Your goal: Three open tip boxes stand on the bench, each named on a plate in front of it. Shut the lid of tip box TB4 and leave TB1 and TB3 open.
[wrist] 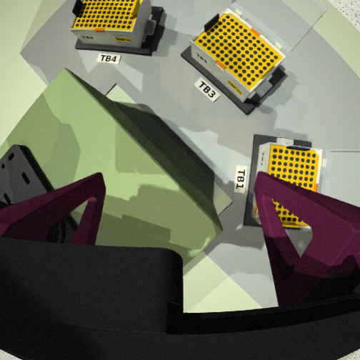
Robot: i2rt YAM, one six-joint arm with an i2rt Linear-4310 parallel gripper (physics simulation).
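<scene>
Tip box TB4 (106,20) stands at the top left, cut off by the upper edge, with its yellow tip rack showing; its lid does not show in the view. Tip box TB3 (240,52) stands at the upper right, turned at an angle, with its clear lid (282,20) open behind it. Tip box TB1 (295,170) stands at the right, its clear lid (344,172) open to the right. My gripper (179,180) is open with nothing between the maroon fingers. The right finger hides part of TB1. The gripper is apart from TB4, which lies farther up and left.
Name plates TB4 (108,58), TB3 (207,89) and TB1 (240,179) lie in front of their boxes. A large green wedge-like block (145,185) stands at the centre left. A dark slotted part (25,172) shows at the left edge behind the left finger.
</scene>
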